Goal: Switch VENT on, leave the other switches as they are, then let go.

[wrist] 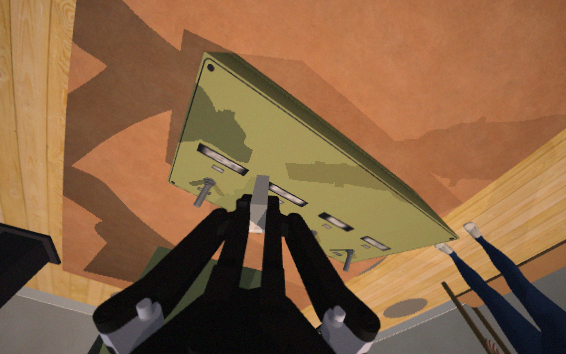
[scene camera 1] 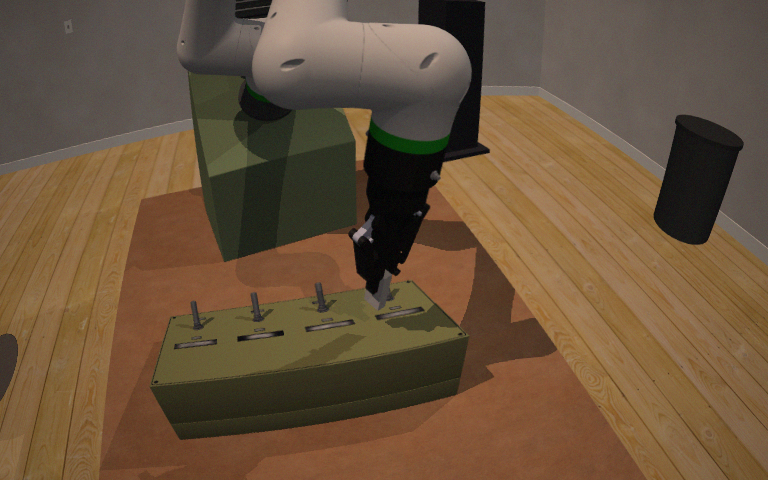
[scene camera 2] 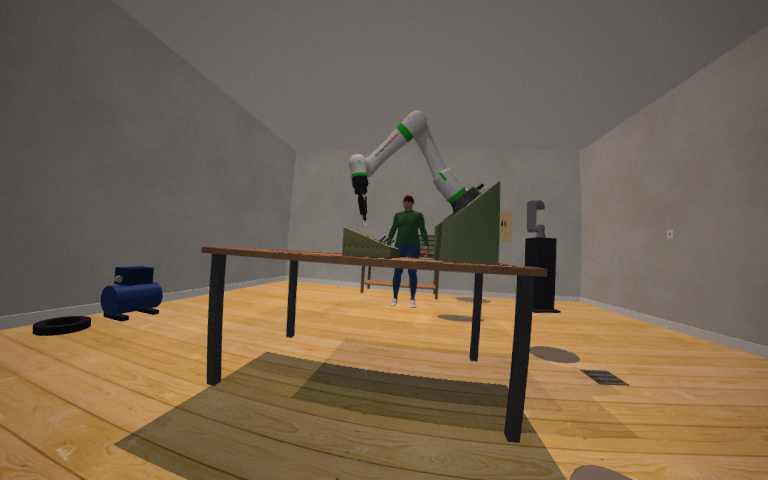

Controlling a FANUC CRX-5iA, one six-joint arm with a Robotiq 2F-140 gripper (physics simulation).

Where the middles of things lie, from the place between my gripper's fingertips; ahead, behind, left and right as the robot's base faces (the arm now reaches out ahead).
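Switch box [scene camera 1: 296,364]: 12 cm to the right of my hand, 6 cm behind it and 10 cm below it.
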